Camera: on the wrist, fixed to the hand. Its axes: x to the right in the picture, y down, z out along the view.
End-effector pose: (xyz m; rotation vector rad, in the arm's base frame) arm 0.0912 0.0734 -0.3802 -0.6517 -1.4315 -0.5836
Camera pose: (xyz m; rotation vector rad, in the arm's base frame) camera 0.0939 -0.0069 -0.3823 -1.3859 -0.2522 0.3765
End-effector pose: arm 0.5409 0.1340 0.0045 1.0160 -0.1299 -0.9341
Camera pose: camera 0.5352 0.1659 -0.0690 0.6623 -0.3940 0.6173
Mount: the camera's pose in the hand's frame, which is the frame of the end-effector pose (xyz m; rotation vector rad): -0.0036 -0.0541 -0.0593 -0.1524 0.4057 1.5012
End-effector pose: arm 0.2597 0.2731 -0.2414 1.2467 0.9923 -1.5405
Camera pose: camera 0.2241 0.3450 -0.2454 1.5856 0.1521 -0.0449
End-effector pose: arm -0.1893 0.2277 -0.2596 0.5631 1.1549 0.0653
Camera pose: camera -0.2555 0.2029 -0.2978 1.2027 0.8561 1.5898
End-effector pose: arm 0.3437 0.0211 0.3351 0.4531 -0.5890 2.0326
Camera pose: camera 0.3876 0.0765 0.2970 0.6110 0.7576 -2.6230
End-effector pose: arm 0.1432 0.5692 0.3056 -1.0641 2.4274 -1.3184
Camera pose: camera 0.1455 0.5918 0.3827 1.0485 2.4418 -0.7390
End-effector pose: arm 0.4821 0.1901 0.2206 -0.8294 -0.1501 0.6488
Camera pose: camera 0.5268 0.1234 0.2202 -1.1316 0.8979 1.8451
